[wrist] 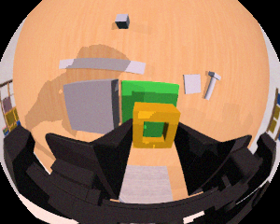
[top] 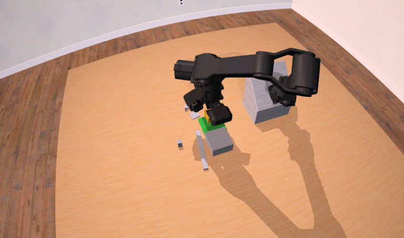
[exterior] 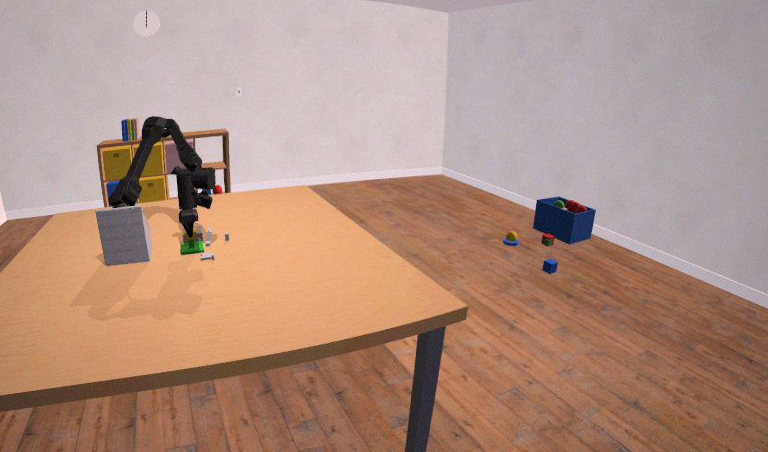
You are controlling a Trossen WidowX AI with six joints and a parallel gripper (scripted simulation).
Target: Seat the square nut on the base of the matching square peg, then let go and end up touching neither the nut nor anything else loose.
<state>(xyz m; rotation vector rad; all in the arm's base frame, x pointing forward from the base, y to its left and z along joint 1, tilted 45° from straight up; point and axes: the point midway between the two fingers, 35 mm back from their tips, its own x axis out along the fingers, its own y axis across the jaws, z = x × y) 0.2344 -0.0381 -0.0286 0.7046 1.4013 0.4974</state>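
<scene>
The grey block is 80 mm to the left of my hand, 70 mm below it and 10 mm ahead of it. From my hand the other things lie so: bolt: 110 mm to the right, 80 mm below, 40 mm ahead; flat grey plate: 80 mm below, 70 mm to the right, 40 mm ahead; long grey bar: 80 mm to the left, 80 mm below, 70 mm ahead.
</scene>
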